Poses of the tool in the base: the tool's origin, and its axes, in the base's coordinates. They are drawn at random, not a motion.
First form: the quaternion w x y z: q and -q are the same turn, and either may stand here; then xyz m.
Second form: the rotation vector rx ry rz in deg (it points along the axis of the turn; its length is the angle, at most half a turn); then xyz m. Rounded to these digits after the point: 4 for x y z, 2 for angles.
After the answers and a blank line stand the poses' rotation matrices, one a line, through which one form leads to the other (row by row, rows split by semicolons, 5 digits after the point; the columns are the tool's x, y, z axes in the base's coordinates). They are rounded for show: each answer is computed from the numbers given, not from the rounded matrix.
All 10 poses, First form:
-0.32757 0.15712 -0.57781 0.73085 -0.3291 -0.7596 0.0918
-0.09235 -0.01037 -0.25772 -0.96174 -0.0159 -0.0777 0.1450
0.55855 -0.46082 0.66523 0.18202 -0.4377 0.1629 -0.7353
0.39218 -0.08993 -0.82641 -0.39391 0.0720 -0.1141 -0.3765
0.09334 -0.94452 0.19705 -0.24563 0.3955 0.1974 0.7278
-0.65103 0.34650 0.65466 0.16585 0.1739 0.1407 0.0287
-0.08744 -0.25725 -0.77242 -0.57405 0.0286 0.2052 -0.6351
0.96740 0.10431 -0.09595 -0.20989 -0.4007 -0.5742 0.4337
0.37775 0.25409 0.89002 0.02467 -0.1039 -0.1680 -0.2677
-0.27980 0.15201 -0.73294 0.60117 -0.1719 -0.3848 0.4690
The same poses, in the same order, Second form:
-23.57 86.69 -109.65 -0.3291 -0.7596 0.0918
1.76 43.85 163.62 -0.0159 -0.0777 0.1450
-62.27 89.89 24.60 -0.4377 0.1629 -0.7353
-13.08 -120.22 -57.30 0.0720 -0.1141 -0.3765
-160.60 33.50 -41.76 0.3955 0.1974 0.7278
-45.08 -85.18 -21.58 0.1739 0.1407 0.0287
43.89 131.79 97.95 0.0286 0.2052 -0.6351
12.08 -11.12 -24.32 -0.4007 -0.5742 0.4337
37.21 130.35 3.61 -0.1039 -0.1680 -0.2677
-23.35 112.61 -92.36 -0.1719 -0.3848 0.4690

-0.73602 0.29724 0.60821; -0.66038 -0.11766 -0.74165; -0.14888 -0.94753 0.28289
-0.98273 -0.17229 0.06755; 0.18298 -0.85010 0.49380; -0.02765 0.49763 0.86695
0.04867 -0.81644 0.57537; -0.40977 0.50903 0.75696; -0.91089 -0.27261 -0.30978
-0.67622 0.45760 -0.57735; -0.16033 0.67350 0.72159; 0.71904 0.58052 -0.38207
0.80167 -0.32638 0.50079; -0.41809 -0.90492 0.07952; 0.42722 -0.27313 -0.86191
0.08782 0.66963 -0.73748; 0.23774 0.70486 0.66832; 0.96735 -0.23402 -0.09730
-0.85235 0.29702 0.43043; 0.49781 0.20857 0.84184; 0.16027 0.93181 -0.32563
0.89348 0.38608 -0.22943; -0.42611 0.89013 -0.16154; 0.14186 0.24210 0.95983
-0.58549 0.43365 0.68495; 0.47093 0.86966 -0.14805; -0.65987 0.23588 -0.71339
-0.79721 0.11359 0.59292; -0.55924 0.23098 -0.79618; -0.22739 -0.96631 -0.12061

